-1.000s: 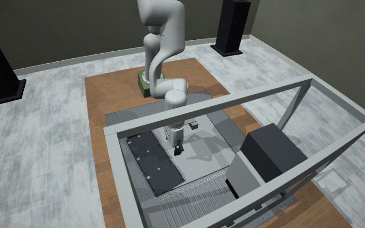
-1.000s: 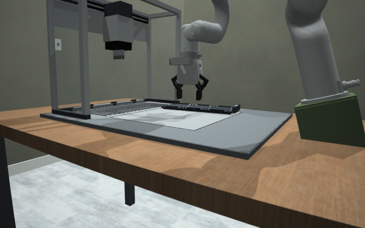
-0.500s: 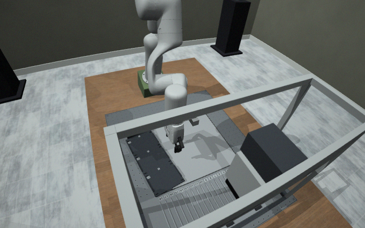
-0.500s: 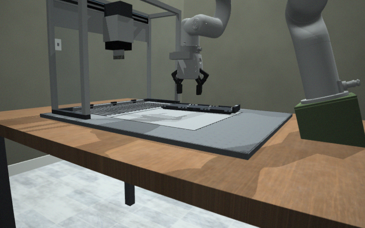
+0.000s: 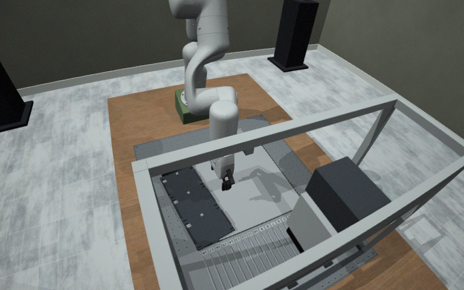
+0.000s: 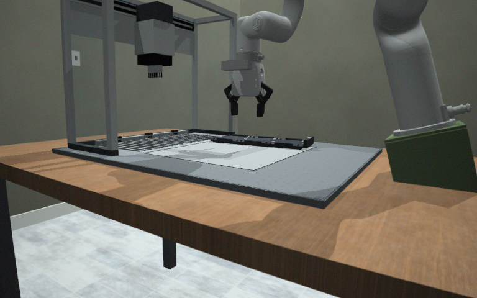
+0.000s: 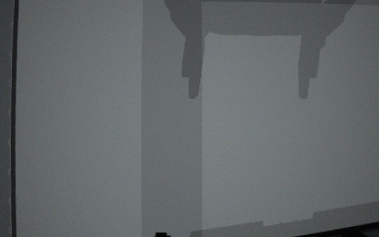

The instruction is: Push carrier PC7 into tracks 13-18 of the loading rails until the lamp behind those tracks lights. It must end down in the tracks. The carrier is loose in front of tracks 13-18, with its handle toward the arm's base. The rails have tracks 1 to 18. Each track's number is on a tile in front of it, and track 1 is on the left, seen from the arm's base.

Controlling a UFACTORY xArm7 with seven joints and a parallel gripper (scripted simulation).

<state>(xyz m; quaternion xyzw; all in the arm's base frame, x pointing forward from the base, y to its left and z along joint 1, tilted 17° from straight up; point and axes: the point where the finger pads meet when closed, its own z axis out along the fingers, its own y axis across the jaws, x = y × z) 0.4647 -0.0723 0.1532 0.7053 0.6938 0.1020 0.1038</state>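
Now: hand 10 cm to the left of the carrier PC7 and 9 cm above it.
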